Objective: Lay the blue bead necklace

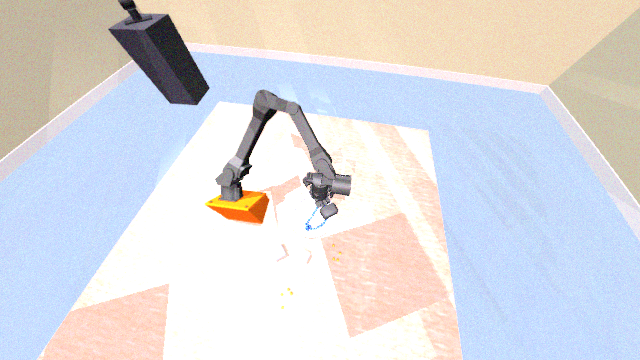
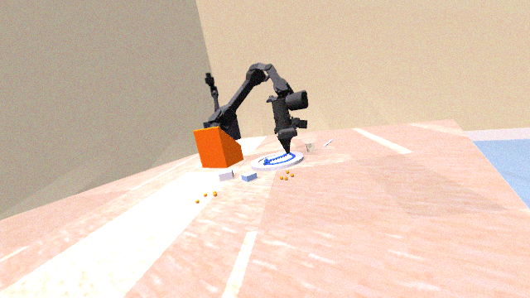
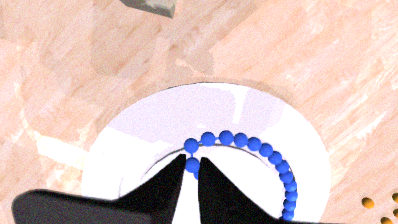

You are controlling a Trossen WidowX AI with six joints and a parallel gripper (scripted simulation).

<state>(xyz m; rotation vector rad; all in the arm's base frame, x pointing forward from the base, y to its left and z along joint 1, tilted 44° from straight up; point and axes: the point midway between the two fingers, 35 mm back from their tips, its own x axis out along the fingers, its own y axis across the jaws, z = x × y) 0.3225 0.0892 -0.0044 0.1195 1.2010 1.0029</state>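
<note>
Right now the round white bead board is 3 cm behind my gripper tip, 5 cm to the right of it and 1 cm below it. The rest, counted from my gripper tip: white stick 9 cm ahead, 21 cm to the left, 2 cm below; then light blue cube 3 cm behind, 22 cm to the right, 1 cm below; then beige cube 6 cm ahead, 9 cm to the left.
</note>
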